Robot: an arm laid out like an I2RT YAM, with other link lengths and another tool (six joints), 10 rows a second.
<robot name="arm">
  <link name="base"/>
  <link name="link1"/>
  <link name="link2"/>
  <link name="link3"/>
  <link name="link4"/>
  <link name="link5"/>
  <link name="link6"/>
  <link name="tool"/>
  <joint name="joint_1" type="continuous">
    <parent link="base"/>
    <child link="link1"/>
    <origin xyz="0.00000 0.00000 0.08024" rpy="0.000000 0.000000 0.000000"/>
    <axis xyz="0 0 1"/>
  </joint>
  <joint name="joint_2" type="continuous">
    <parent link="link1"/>
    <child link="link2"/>
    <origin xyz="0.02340 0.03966 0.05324" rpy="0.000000 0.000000 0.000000"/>
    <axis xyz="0 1 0"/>
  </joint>
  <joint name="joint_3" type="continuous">
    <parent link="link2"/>
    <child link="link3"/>
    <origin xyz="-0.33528 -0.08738 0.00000" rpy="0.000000 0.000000 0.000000"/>
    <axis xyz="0 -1 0"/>
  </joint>
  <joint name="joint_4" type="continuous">
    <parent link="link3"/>
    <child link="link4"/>
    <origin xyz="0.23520 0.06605 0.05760" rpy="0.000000 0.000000 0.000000"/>
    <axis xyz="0 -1 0"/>
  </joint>
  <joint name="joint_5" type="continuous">
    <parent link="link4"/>
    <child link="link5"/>
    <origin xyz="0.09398 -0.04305 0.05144" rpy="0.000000 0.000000 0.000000"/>
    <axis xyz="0 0 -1"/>
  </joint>
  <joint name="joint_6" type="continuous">
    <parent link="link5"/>
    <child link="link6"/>
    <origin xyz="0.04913 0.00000 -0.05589" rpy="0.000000 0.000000 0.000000"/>
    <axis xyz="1 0 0"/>
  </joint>
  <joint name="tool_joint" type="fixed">
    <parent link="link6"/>
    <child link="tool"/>
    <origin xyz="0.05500 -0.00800 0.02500" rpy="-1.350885 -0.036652 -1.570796"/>
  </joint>
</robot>
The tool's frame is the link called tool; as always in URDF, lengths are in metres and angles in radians. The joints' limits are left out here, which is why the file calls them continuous.
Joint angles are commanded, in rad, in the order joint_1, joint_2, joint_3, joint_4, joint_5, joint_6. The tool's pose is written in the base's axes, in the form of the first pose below.
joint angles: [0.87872 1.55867 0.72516 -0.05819 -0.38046 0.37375]
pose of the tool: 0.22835 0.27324 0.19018; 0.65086 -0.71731 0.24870; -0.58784 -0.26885 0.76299; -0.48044 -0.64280 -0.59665
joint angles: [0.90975 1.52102 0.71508 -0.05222 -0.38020 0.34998]
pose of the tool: 0.21693 0.27726 0.20040; 0.69583 -0.67916 0.23360; -0.54423 -0.28637 0.78855; -0.46865 -0.67582 -0.56888
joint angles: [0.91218 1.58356 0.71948 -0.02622 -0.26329 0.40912]
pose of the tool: 0.23245 0.27699 0.18220; 0.63146 -0.70299 0.32721; -0.65349 -0.25532 0.71258; -0.41739 -0.66379 -0.62062
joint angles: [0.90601 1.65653 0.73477 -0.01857 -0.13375 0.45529]
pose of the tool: 0.25067 0.27304 0.16228; 0.55440 -0.71727 0.42210; -0.76049 -0.23059 0.60702; -0.33806 -0.65754 -0.67332
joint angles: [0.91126 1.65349 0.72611 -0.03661 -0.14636 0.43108]
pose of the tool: 0.24464 0.27135 0.15856; 0.57541 -0.71557 0.39606; -0.74845 -0.26547 0.60774; -0.32974 -0.64614 -0.68832
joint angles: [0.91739 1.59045 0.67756 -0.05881 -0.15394 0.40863]
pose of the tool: 0.22995 0.25787 0.16166; 0.59747 -0.70605 0.38016; -0.73400 -0.29061 0.61384; -0.32292 -0.64579 -0.69187
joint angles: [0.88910 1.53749 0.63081 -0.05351 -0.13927 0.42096]
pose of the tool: 0.22896 0.23833 0.16404; 0.56584 -0.71225 0.41537; -0.75972 -0.25461 0.59833; -0.32040 -0.65412 -0.68518
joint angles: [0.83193 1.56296 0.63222 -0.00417 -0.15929 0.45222]
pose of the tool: 0.24673 0.23208 0.16250; 0.50705 -0.73576 0.44895; -0.78473 -0.17863 0.59355; -0.35651 -0.65326 -0.66794
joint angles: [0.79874 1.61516 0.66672 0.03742 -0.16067 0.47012]
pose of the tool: 0.26706 0.23661 0.16181; 0.47240 -0.73905 0.48025; -0.79896 -0.12900 0.58739; -0.37216 -0.66118 -0.65141
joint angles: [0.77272 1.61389 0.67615 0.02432 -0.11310 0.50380]
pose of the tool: 0.27729 0.22576 0.16320; 0.40814 -0.74278 0.53075; -0.84109 -0.07991 0.53496; -0.35494 -0.66475 -0.65736
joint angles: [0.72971 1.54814 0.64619 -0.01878 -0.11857 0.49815]
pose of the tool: 0.27317 0.20241 0.16924; 0.37629 -0.74882 0.54559; -0.85628 -0.05620 0.51345; -0.35382 -0.66038 -0.66235
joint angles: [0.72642 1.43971 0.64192 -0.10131 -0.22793 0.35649]
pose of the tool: 0.25171 0.20091 0.19198; 0.53001 -0.70678 0.46856; -0.76610 -0.16219 0.62193; -0.36357 -0.68859 -0.62742
